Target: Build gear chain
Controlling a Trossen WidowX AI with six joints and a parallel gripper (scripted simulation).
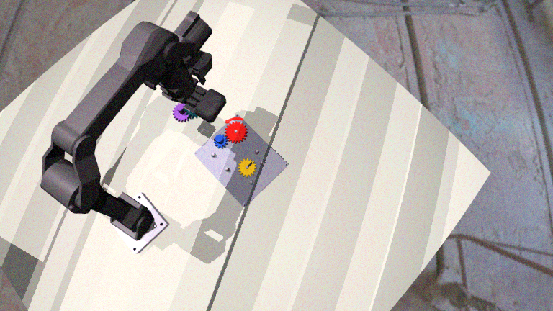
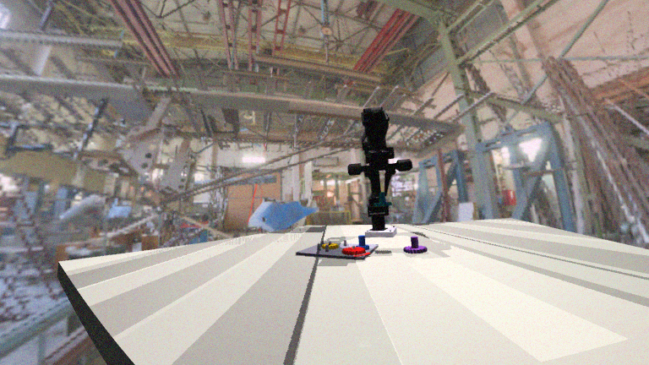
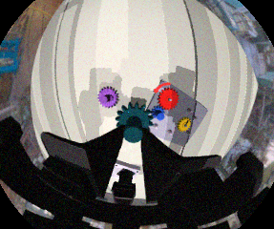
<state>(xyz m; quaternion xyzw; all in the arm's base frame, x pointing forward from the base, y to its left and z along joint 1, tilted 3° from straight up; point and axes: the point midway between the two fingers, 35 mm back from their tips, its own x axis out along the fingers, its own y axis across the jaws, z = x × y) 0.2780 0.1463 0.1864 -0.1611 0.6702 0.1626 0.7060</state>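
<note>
Now: the blue gear 14 cm below my gripper tip, 7 cm to the right of it and 1 cm ahead of it. Also, from my gripper tip: teal gear: 1 cm below; red gear: 15 cm below, 7 cm to the right, 6 cm ahead; purple gear: 15 cm below, 7 cm to the left, 4 cm behind.
</note>
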